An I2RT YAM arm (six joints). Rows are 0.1 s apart.
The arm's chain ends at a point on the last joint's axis. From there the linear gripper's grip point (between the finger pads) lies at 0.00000 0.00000 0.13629 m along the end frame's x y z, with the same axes.
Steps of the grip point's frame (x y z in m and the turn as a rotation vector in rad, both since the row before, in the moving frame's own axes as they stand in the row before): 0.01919, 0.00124, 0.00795, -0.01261, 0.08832, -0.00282; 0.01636, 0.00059, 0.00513, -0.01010, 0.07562, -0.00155; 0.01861, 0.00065, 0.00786, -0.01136, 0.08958, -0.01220; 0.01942, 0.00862, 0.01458, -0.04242, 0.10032, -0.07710; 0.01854, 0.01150, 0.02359, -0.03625, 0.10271, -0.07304
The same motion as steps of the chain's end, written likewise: 0.00717, -0.00046, 0.00849, -0.01261, 0.08832, -0.00282; 0.00606, -0.00078, 0.00553, -0.01010, 0.07562, -0.00155; 0.00641, -0.00082, 0.00842, -0.01136, 0.08958, -0.01220; 0.00557, 0.00338, 0.01539, -0.04242, 0.10032, -0.07710; 0.00440, 0.00708, 0.02440, -0.03625, 0.10271, -0.07304
